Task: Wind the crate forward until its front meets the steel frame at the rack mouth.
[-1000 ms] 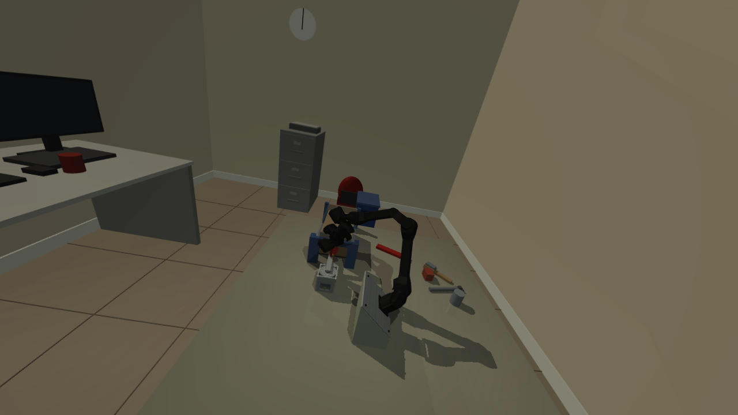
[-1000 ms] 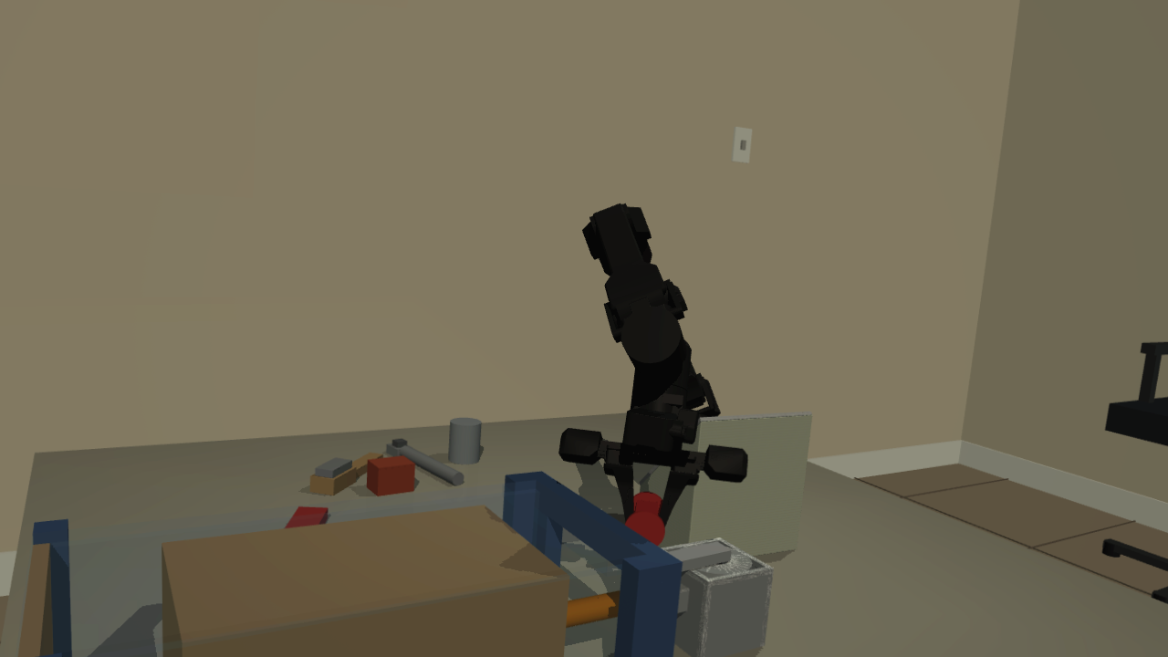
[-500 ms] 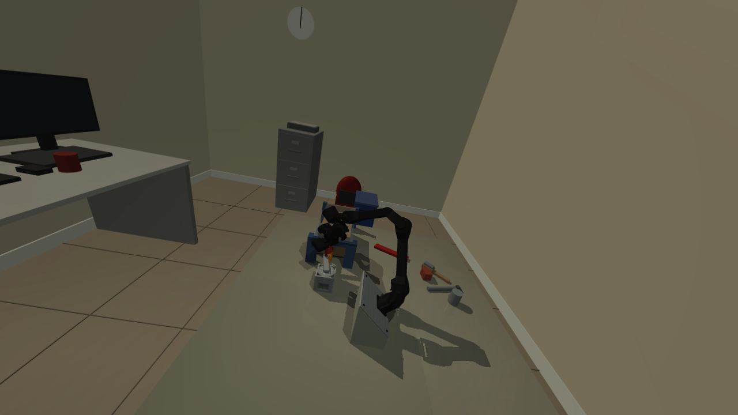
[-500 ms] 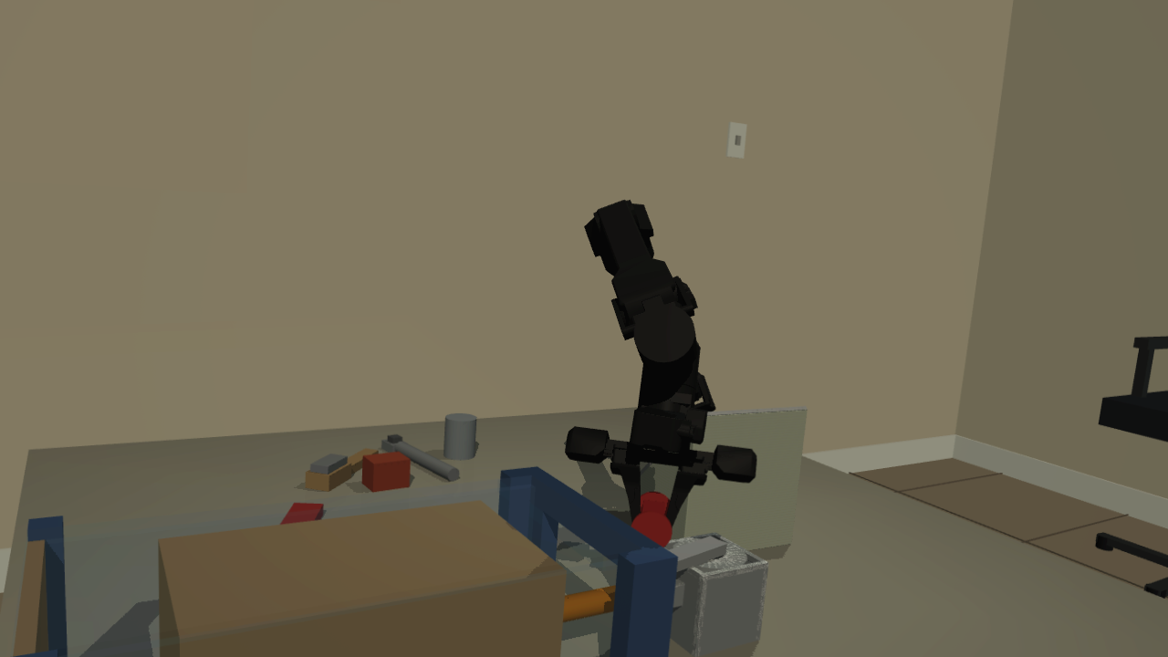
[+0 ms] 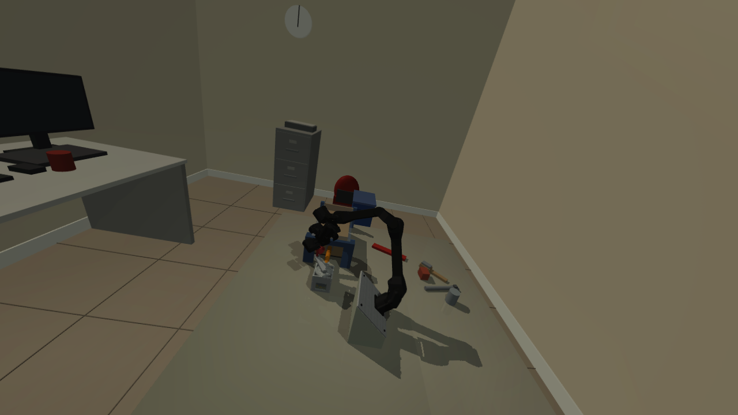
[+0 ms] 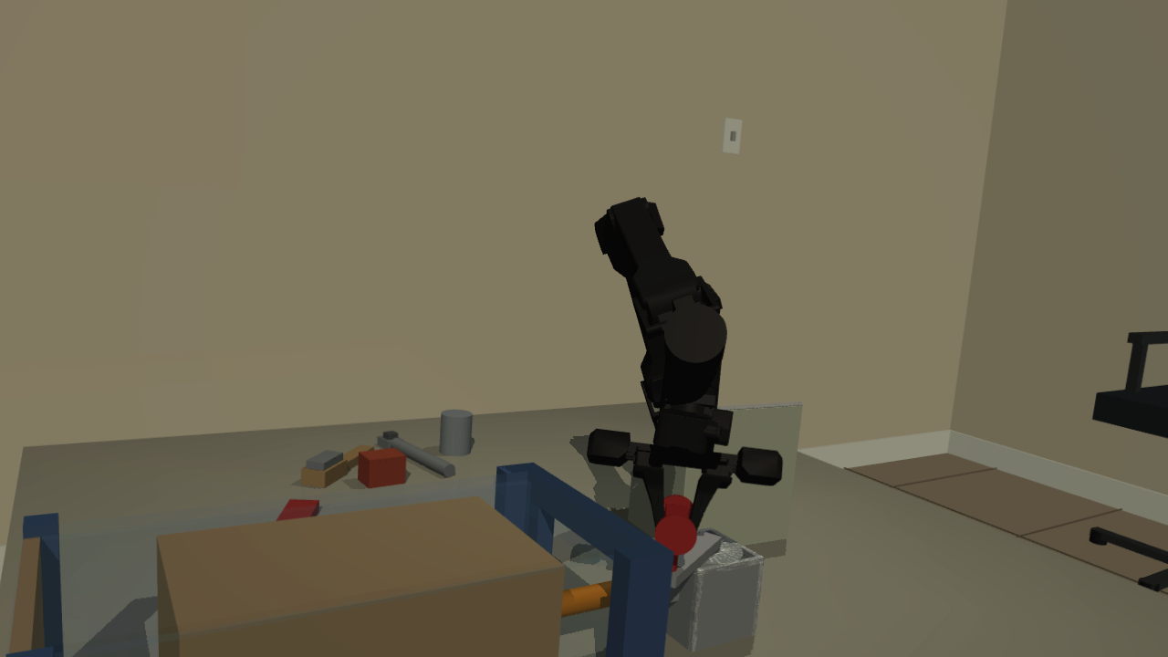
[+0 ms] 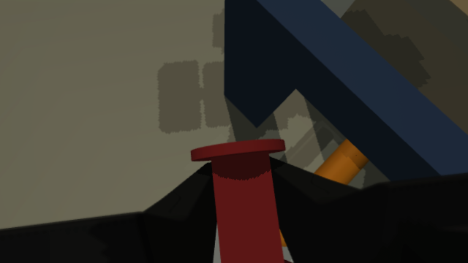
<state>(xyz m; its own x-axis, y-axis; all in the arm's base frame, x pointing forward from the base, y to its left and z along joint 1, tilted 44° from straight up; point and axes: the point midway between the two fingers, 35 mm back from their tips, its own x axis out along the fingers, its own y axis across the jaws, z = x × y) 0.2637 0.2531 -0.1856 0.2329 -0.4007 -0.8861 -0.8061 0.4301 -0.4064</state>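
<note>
My gripper tip is now 40 mm past the winch handle, 40 mm to the left of it and 30 mm above it. The rest, counted from my gripper tip: clear-panelled cubby (310 mm ahead, 60 mm to the right, 20 mm below); then grey winch (110 mm behind, 80 mm to the right, 100 mm below); then red knob (10 mm behind, 20 mm to the right).
</note>
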